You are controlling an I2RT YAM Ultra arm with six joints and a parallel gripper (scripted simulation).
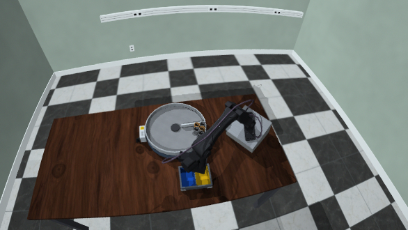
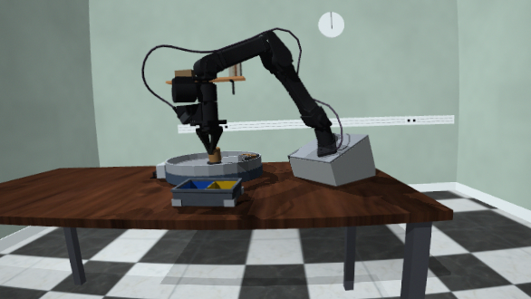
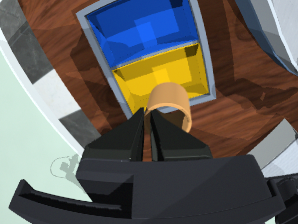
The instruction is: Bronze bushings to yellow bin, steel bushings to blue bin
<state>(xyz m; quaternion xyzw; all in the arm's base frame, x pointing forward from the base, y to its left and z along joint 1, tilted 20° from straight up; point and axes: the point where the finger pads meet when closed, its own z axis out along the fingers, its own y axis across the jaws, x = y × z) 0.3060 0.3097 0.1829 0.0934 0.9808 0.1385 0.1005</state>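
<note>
The bin tray lies 2 cm ahead of my hand, 1 cm to the right of it and 13 cm below it. Also, from my hand: grey turntable 17 cm ahead, 36 cm to the right, 10 cm below; then yellow bin 2 cm behind, 2 cm to the right, 14 cm below; then blue bin 7 cm ahead, 1 cm to the right, 14 cm below.
</note>
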